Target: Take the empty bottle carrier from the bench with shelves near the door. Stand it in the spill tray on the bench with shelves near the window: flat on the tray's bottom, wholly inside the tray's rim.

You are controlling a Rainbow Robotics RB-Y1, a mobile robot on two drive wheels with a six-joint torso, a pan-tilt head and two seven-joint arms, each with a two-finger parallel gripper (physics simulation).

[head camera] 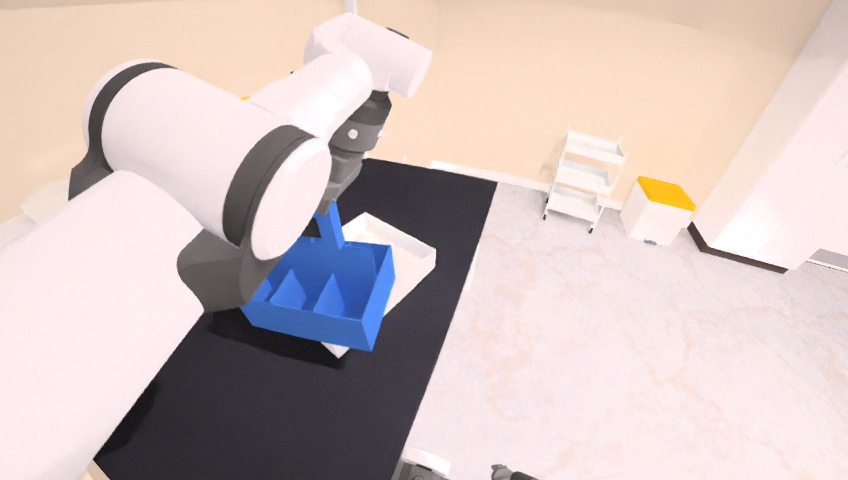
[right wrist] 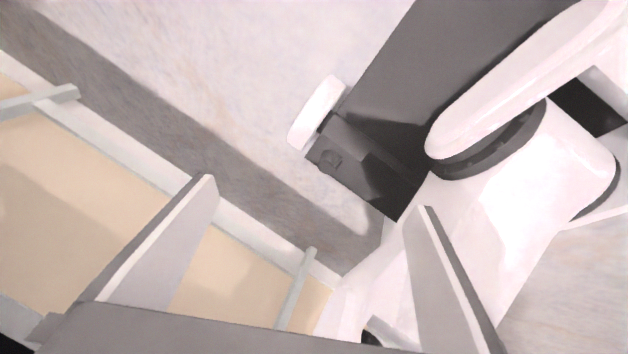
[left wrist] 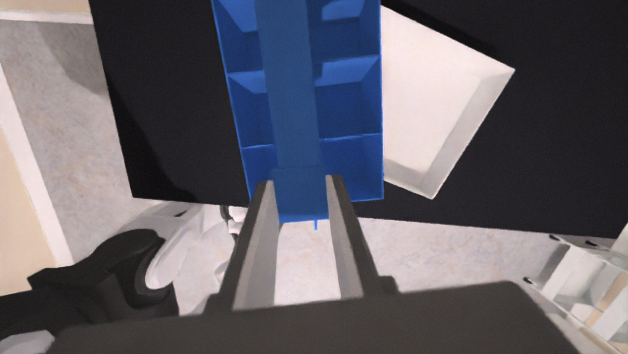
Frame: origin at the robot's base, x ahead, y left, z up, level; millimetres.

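Where they show: left gripper, fingertip midpoint: [head camera: 324, 207] [left wrist: 301, 189]; right gripper, fingertip midpoint: [right wrist: 311, 201]; robot's base at its link origin: [right wrist: 397, 154].
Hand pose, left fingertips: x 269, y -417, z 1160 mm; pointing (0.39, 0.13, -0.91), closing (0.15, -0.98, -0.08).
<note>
Each offset is from my left fingertips to the top centre of the thing. Level surfaces: height alone.
The empty blue bottle carrier @[dx +66, dy +14, dz +8 mm] [head camera: 309, 324] [left wrist: 350, 110] is upright, with open compartments and a central handle. It hangs a little above the black bench top, its shadow showing below it in the head view. The white spill tray @[dx +90, dy -153, dz -321 mm] [head camera: 410, 240] [left wrist: 462, 132] lies on the bench partly beneath the carrier and turned at an angle to it; the carrier hides part of it. My left gripper [head camera: 327, 206] [left wrist: 301, 189] is shut on one end of the carrier's handle. My right gripper [right wrist: 311, 201] is open and empty, low beside my base, away from the bench.
The black bench top @[dz -397 mm] [head camera: 357, 410] [left wrist: 550, 150] extends around the tray. A white three-shelf cart [head camera: 574, 205] and a white bin with a yellow lid [head camera: 663, 193] stand on the floor by the wall. My left arm [head camera: 160, 130] covers much of the bench's left side.
</note>
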